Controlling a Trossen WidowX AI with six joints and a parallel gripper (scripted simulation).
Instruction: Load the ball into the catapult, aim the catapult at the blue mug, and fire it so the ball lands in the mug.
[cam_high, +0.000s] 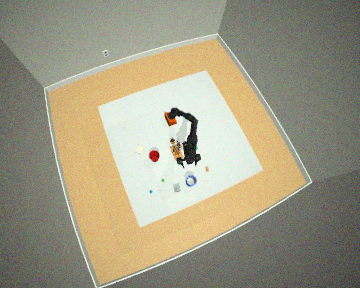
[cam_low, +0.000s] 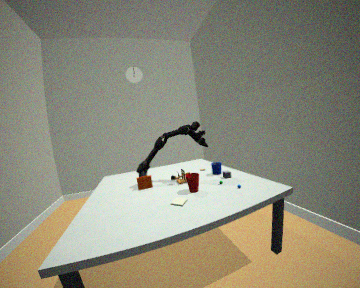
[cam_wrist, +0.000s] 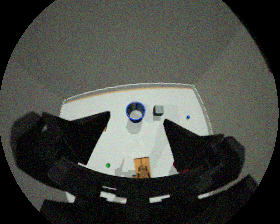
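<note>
The dark ball is 33 cm behind my gripper tip, 3 cm to the left of it and 21 cm below it. Also, from my gripper tip: blue mug: 8 cm ahead, 1 cm to the right, 24 cm below; then grey cube: 8 cm ahead, 15 cm to the right, 25 cm below; then orange piece: 5 cm ahead, 19 cm to the left, 27 cm below.
</note>
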